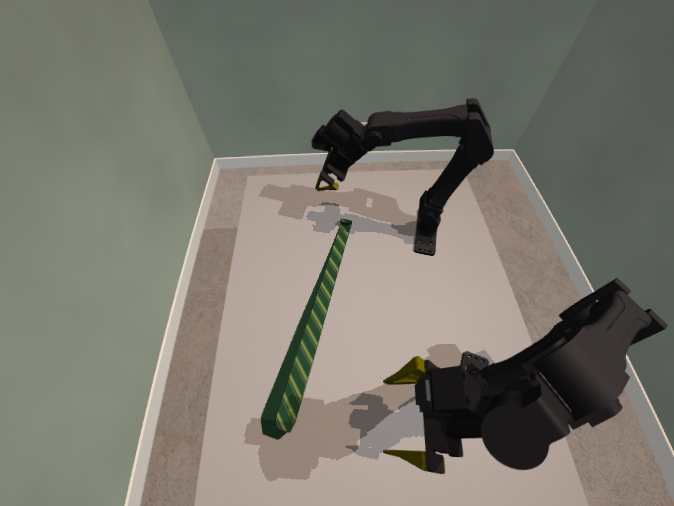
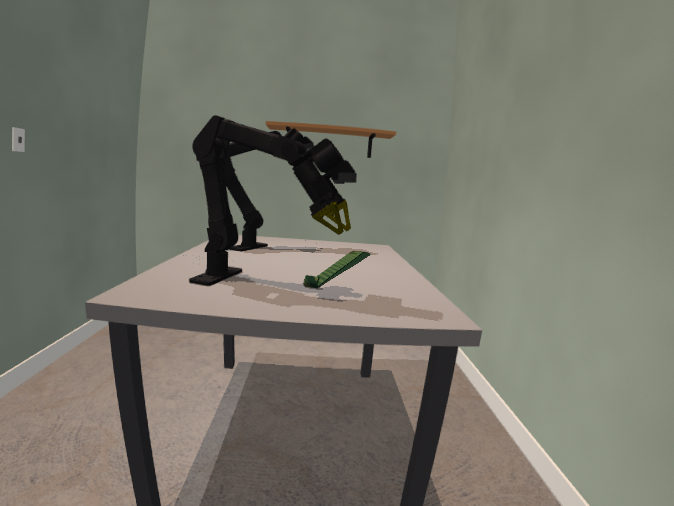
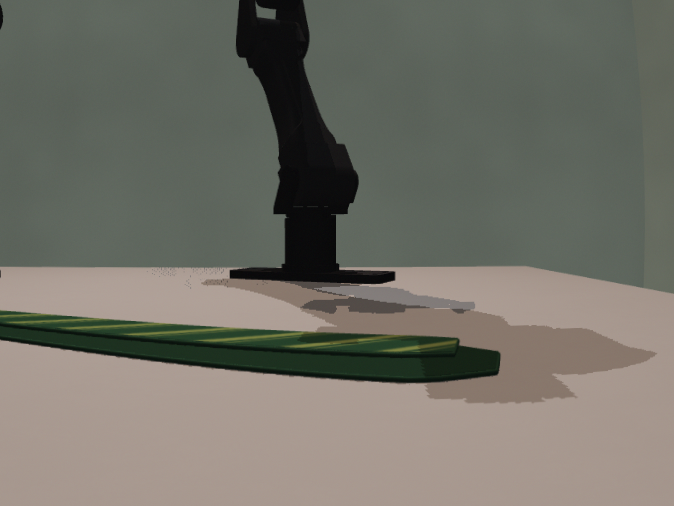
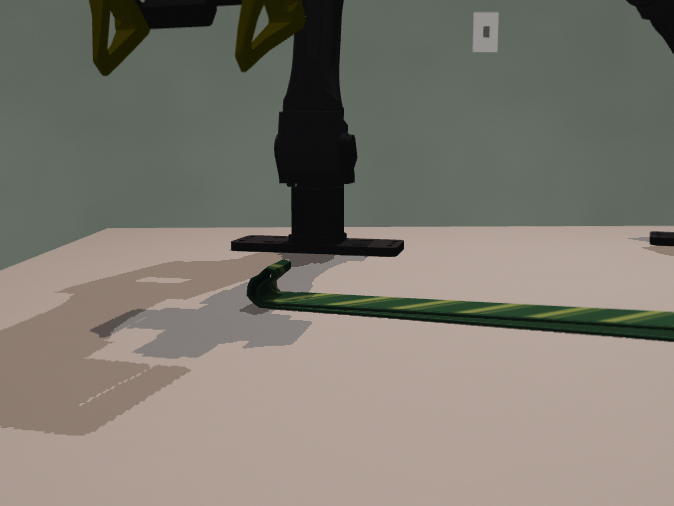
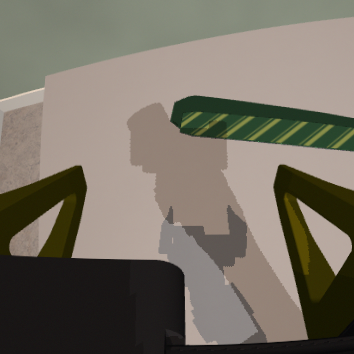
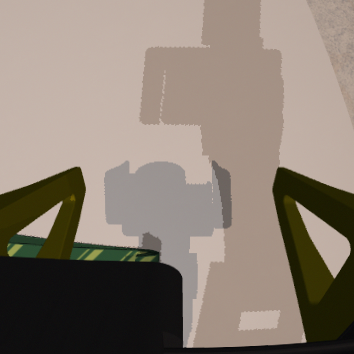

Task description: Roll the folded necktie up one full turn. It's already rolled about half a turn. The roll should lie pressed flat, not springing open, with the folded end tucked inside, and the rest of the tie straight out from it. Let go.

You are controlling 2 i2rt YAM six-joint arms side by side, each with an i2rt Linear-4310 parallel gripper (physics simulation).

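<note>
The green striped necktie (image 1: 321, 305) (image 2: 340, 267) (image 3: 272, 345) (image 4: 462, 313) (image 5: 270, 129) (image 6: 100, 254) lies folded and straight on the table. Its narrow end (image 1: 345, 221) (image 2: 310, 281) (image 4: 264, 285) is curled up and over in an open hook, its tip raised above the tie, not pressed flat. Its wide end (image 3: 468, 359) lies flat. My right gripper (image 1: 327, 187) (image 2: 344, 231) (image 4: 174, 72) (image 6: 178, 177) is open and empty, above and beyond the curled end. My left gripper (image 1: 383, 416) (image 5: 179, 175) is open and empty, above the table beside the wide end.
The table (image 1: 408, 299) (image 2: 283, 326) carries both arm bases (image 2: 215, 276) (image 3: 311, 275) (image 4: 317, 245) on one side of the tie. A wooden shelf (image 2: 330, 129) hangs on the wall past the far end of the table. Arm shadows fall across both tie ends.
</note>
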